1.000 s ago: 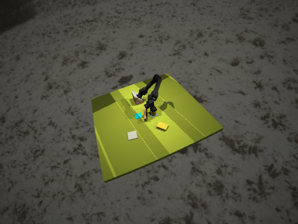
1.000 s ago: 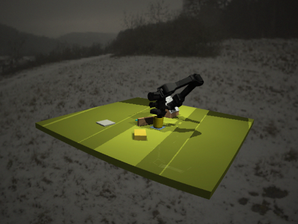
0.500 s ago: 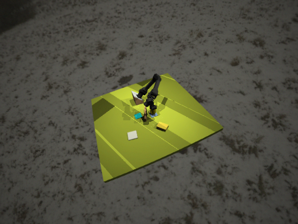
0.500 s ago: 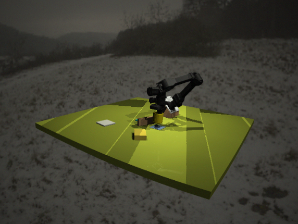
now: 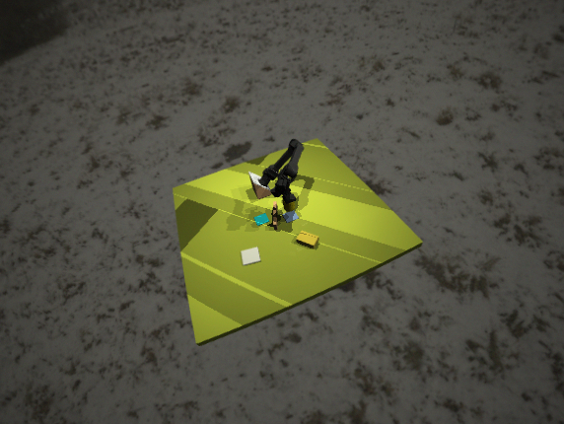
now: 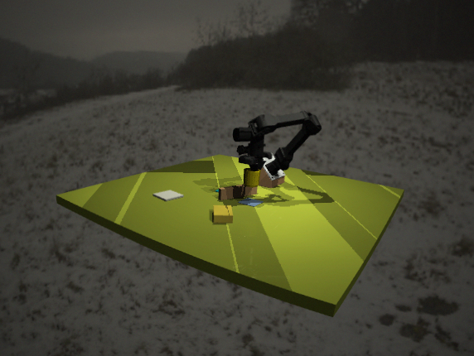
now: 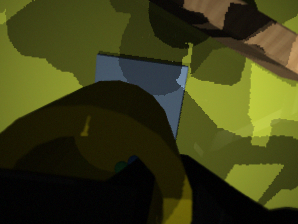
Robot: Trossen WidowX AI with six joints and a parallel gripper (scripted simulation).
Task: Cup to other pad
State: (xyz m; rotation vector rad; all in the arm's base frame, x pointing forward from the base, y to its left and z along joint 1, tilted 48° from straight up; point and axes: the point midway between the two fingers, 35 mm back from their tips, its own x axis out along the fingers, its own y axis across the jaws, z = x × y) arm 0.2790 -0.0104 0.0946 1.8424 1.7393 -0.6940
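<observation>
My gripper tip is 170 mm to the left of the cyan pad, 120 mm above it and 50 mm past it. Also, from my gripper tip: green marble 20 mm to the left, 20 mm below, 20 mm ahead; then yellow cup 20 mm ahead; then dark blue marble 20 mm below, 20 mm ahead, 10 mm to the left.
</observation>
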